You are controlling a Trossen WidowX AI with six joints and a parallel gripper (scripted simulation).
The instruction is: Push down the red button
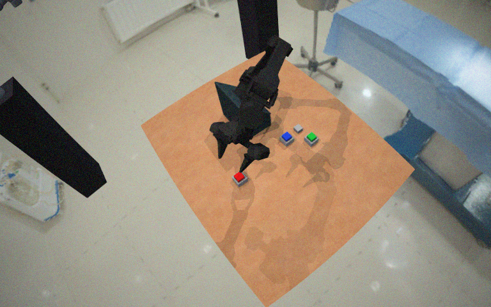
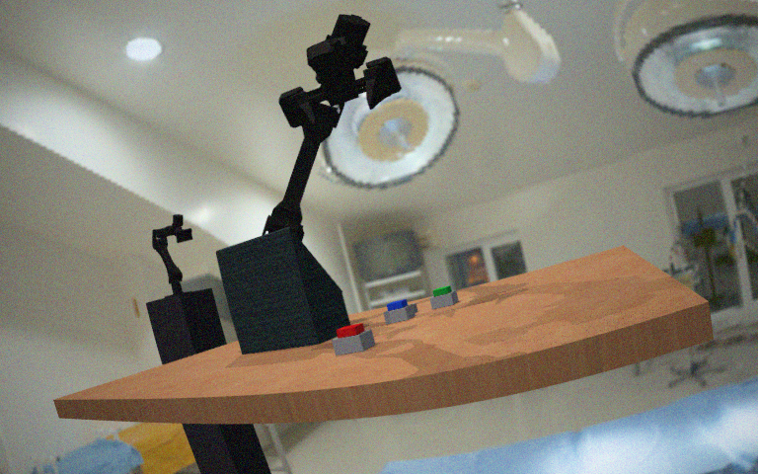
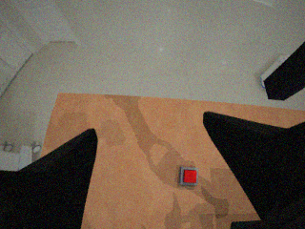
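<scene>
Right now my gripper tip is 9 cm past the red button, 6 cm to the right of it and 30 cm above it. The rest, counted from my gripper tip: green button (3 cm behind, 42 cm to the left, 30 cm below); small grey block (11 cm behind, 42 cm to the left, 33 cm below); blue button (11 cm behind, 34 cm to the left, 30 cm below).
</scene>
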